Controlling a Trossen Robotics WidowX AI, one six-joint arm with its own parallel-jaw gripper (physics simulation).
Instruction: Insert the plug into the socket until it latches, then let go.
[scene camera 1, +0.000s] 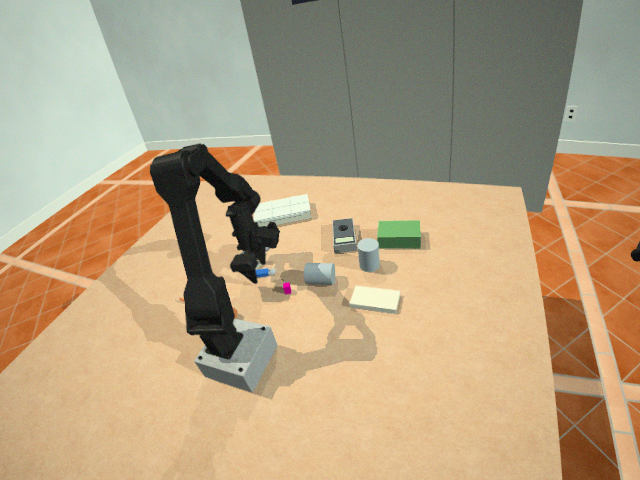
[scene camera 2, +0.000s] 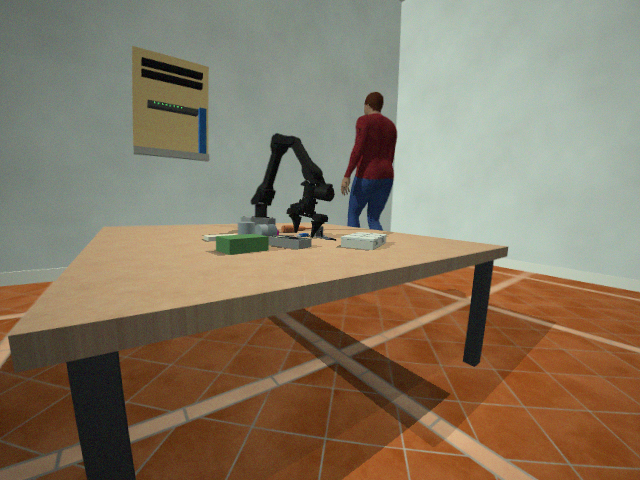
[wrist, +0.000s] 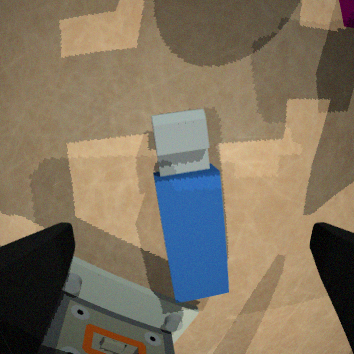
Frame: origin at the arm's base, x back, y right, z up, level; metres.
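Seen in the pictures: gripper, fingertip midpoint: (scene camera 1: 260, 273) (scene camera 2: 303, 234) (wrist: 195, 237); arm's base at its link origin: (scene camera 1: 224, 343) (scene camera 2: 260, 217).
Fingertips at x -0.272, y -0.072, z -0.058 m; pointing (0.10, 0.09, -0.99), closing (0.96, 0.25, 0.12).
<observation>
Pixels of each thing's top centre, then the offset from my fingertips to it. "spot": a spot on its surface instead.
- plug at its top centre: (wrist: 192, 217) (scene camera 1: 263, 271) (scene camera 2: 302, 233) dx -0.005, dy +0.009, dz +0.006 m
- socket at a spot on its surface: (wrist: 120, 320) spot: dx -0.019, dy -0.041, dz +0.003 m
- magenta cube at its top centre: (scene camera 1: 286, 284) dx +0.044, dy +0.106, dz +0.020 m
- lying grey cylinder at its top centre: (scene camera 1: 318, 265) (scene camera 2: 265, 224) dx -0.010, dy +0.179, dz +0.049 m
- upright cylinder at its top centre: (scene camera 1: 367, 244) (scene camera 2: 246, 222) dx -0.095, dy +0.287, dz +0.064 m
- dark grey device at its top centre: (scene camera 1: 343, 230) (scene camera 2: 289, 236) dx -0.198, dy +0.185, dz +0.024 m
- green block at its top centre: (scene camera 1: 398, 228) (scene camera 2: 242, 236) dx -0.216, dy +0.346, dz +0.034 m
- white box at its top centre: (scene camera 1: 281, 206) (scene camera 2: 365, 234) dx -0.293, dy -0.064, dz +0.029 m
- cream slab at its top centre: (scene camera 1: 375, 297) (scene camera 2: 221, 235) dx +0.030, dy +0.332, dz +0.009 m
The plug (scene camera 1: 262, 272) (scene camera 2: 303, 235) (wrist: 195, 240) has a blue body and a grey metal tip. It lies on the table, its tip pointing up in the wrist view. My gripper (scene camera 1: 261, 266) (scene camera 2: 305, 232) (wrist: 195, 237) is open, with one finger on each side of the plug's body and a gap on both sides. The socket (wrist: 120, 320) is a pale grey housing with an orange-outlined opening at the lower left of the wrist view, close to the plug's rear end. The left finger and the frame edge hide part of it. The plug is outside the socket.
A magenta cube (scene camera 1: 286, 288) (wrist: 348, 12) and a lying grey cylinder (scene camera 1: 319, 273) are near the plug. Farther off are an upright cylinder (scene camera 1: 368, 254), a dark grey device (scene camera 1: 344, 246), a green block (scene camera 1: 399, 234), a white box (scene camera 1: 283, 209) and a cream slab (scene camera 1: 375, 299).
</observation>
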